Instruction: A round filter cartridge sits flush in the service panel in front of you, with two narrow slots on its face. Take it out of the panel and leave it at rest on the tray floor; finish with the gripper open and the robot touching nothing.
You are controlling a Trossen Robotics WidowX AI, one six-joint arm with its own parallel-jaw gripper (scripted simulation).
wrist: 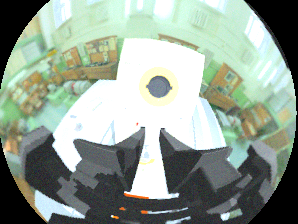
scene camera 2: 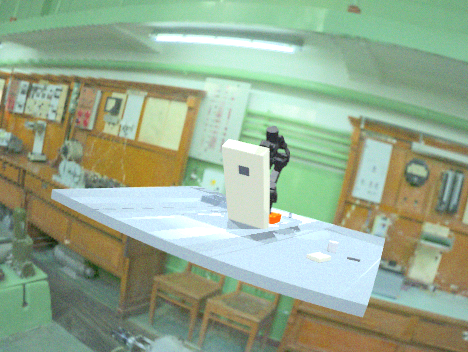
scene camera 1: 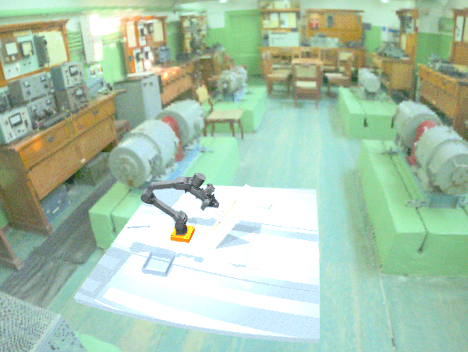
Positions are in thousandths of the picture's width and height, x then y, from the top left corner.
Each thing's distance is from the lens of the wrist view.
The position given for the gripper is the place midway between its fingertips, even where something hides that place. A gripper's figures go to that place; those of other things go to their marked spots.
gripper (wrist: 512,583): 0.10 m
service panel (wrist: 515,333): 0.14 m
